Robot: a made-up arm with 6 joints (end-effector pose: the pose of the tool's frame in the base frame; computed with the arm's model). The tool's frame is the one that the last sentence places.
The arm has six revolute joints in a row. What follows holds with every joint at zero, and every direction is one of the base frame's.
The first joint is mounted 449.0 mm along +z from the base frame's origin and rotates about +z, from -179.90 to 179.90 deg.
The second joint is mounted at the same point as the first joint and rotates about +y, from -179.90 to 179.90 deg.
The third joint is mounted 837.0 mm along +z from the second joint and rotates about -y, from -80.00 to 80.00 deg.
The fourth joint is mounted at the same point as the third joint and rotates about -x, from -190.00 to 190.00 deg.
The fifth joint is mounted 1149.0 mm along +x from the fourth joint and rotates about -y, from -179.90 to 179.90 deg.
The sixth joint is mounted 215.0 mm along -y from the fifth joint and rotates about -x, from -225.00 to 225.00 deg.
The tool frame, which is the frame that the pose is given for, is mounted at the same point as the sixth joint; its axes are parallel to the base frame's.
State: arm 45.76 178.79 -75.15 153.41 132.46 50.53
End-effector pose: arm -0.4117 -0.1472 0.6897 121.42 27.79 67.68
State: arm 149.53 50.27 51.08 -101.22 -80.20 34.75
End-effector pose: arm -1.5688 0.8745 0.7894 56.37 -11.19 -130.30
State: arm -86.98 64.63 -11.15 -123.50 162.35 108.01
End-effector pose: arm 0.1641 -0.8573 -0.3502 -82.18 -61.96 125.56
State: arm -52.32 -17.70 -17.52 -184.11 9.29 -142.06
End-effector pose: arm 0.7165 -0.5768 1.2654 -33.78 9.09 -51.65
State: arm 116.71 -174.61 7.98 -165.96 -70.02 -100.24
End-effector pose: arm 0.3660 -1.1914 -0.3841 60.23 67.86 -100.51
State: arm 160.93 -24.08 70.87 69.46 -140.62 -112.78
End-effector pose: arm 0.6307 -0.1382 2.3405 119.81 48.67 96.83
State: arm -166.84 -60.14 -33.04 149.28 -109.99 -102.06
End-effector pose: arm -0.1984 -0.2362 1.4869 68.66 -34.30 48.69
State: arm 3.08 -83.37 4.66 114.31 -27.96 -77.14
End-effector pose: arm -0.9911 0.0353 1.7007 73.21 -62.80 -107.75
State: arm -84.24 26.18 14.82 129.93 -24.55 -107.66
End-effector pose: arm 0.2907 -1.5067 1.1355 -23.37 -4.72 -102.88
